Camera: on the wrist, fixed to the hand. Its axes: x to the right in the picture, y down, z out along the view.
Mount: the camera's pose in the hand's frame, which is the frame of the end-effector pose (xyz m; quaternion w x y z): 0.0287 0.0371 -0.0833 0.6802 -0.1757 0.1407 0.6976
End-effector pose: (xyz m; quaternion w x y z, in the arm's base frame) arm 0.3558 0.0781 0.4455 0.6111 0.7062 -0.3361 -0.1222
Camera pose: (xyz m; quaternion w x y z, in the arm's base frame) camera 0.4137 0.1242 0.5060 0.6723 0.1557 -0.6138 0.3835
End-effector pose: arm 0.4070 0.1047 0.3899 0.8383 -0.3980 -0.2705 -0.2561
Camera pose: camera 0.4725 0.0519 0.3444 0.7170 -0.5707 0.2566 0.3071
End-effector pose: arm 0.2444 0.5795 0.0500 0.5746 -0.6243 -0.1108 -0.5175
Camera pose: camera 0.2410 0.4854 0.0335 0.6578 -0.5301 0.5319 -0.0585
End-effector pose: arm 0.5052 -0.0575 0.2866 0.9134 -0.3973 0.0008 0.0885
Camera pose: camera 0.5332 -0.0885 0.2006 0.4896 -0.4426 0.3907 0.6416
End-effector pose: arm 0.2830 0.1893 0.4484 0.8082 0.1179 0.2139 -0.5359
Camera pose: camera 0.3083 0.2156 0.3601 0.9142 0.1628 0.2711 0.2535
